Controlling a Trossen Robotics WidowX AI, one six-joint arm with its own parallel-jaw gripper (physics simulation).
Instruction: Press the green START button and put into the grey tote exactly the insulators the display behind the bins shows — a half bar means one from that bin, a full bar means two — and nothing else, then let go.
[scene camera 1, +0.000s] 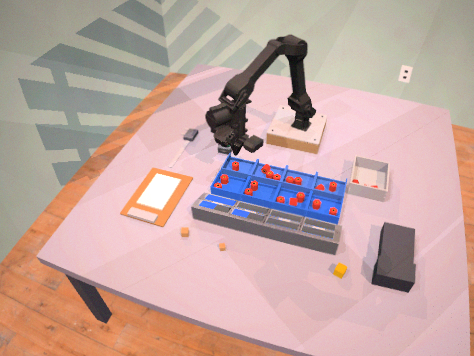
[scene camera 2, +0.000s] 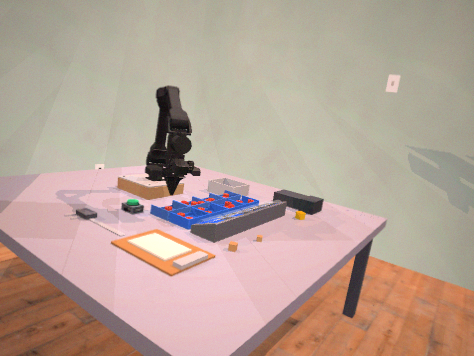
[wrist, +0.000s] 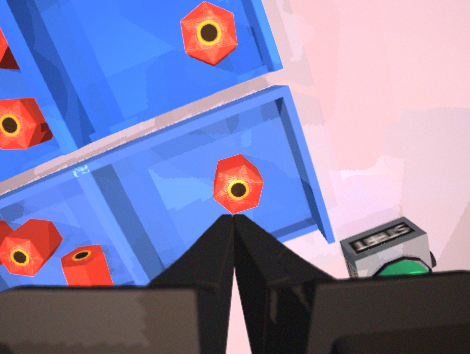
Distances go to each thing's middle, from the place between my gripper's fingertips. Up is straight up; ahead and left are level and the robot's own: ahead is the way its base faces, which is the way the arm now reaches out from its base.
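The grey tote (scene camera 1: 371, 172) sits 5 cm lower than my hand, 44 cm to the left of it and 17 cm behind it. Going by their middles, the tote is the nearest to my hand of the things named here. As for the dark box (scene camera 1: 395, 269), it is 61 cm to the left of my hand and 12 cm ahead of it, and it too sits 5 cm below my hand.
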